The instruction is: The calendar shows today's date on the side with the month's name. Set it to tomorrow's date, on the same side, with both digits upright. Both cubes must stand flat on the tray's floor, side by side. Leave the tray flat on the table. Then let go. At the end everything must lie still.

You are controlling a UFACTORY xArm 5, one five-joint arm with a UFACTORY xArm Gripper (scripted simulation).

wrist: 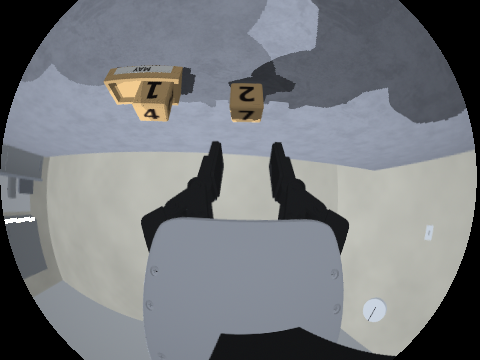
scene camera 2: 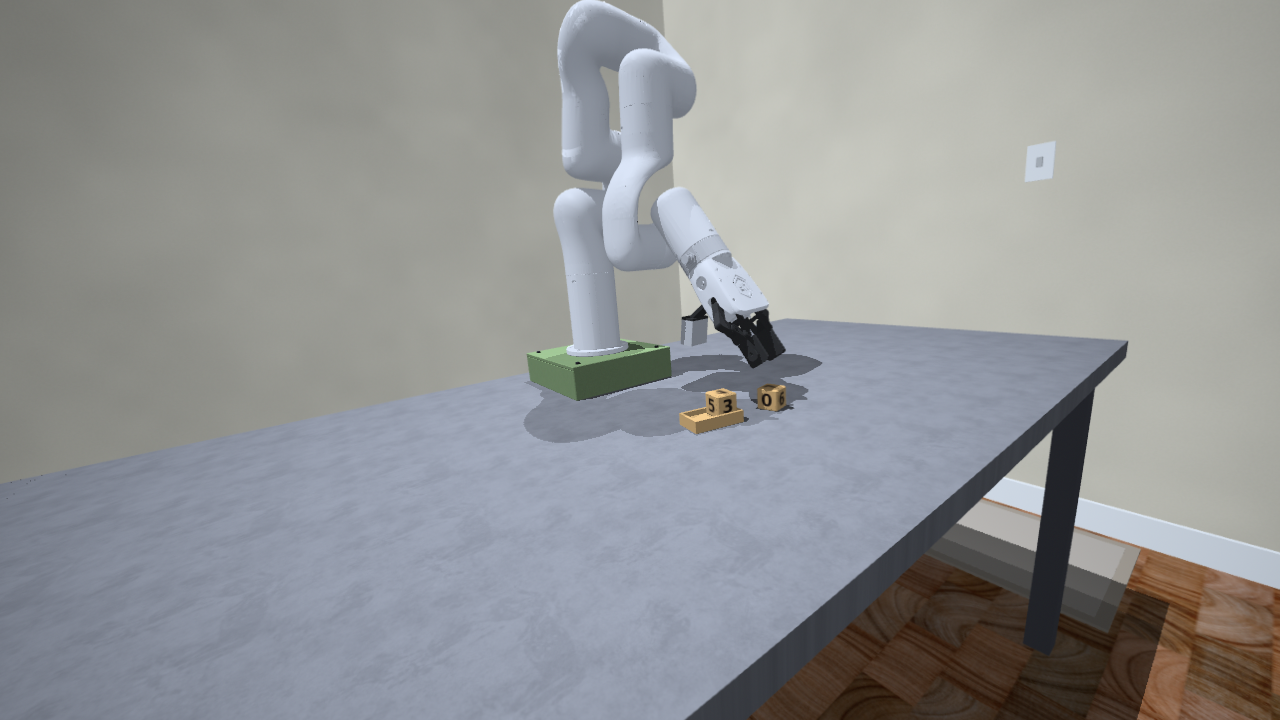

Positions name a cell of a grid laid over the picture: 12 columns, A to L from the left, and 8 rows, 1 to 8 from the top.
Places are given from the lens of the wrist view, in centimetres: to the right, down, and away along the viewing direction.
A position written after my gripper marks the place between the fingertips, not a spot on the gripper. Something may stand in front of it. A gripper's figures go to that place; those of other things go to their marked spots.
my gripper (wrist: G4): 1, -2, 13
wooden tray (wrist: D3): -12, -9, 10
